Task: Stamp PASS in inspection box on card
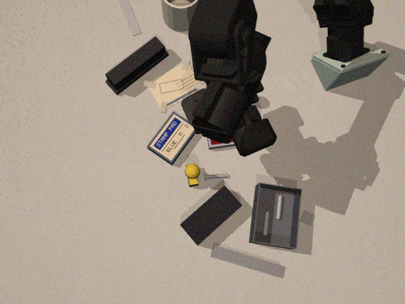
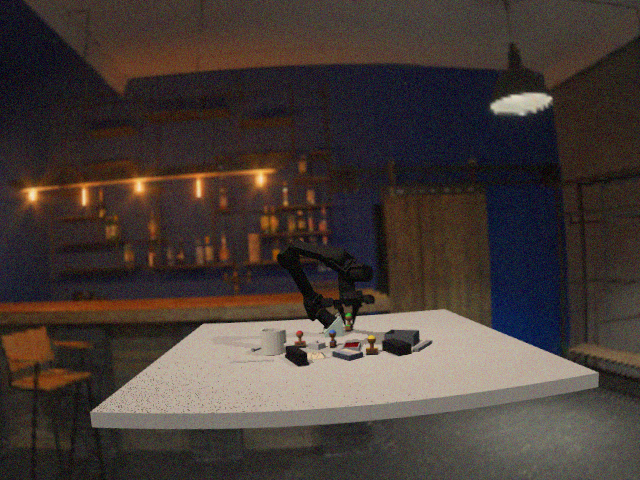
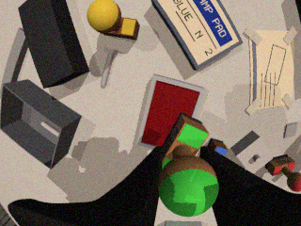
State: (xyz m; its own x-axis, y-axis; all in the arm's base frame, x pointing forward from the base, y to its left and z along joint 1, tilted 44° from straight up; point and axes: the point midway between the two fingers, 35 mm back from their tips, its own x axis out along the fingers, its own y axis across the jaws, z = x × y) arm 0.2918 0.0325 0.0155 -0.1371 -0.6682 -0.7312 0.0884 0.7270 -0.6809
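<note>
Now: the cream card 40 mm ahead of my gripper tip, 130 mm to the right of it and 90 mm below it. From my gripper tip the other things lie so: blue-knobbed stamp (60 mm behind, 50 mm to the right, 70 mm below); green-knobbed stamp (right at my gripper tip); red ink pad (10 mm to the left, 90 mm below).
</note>
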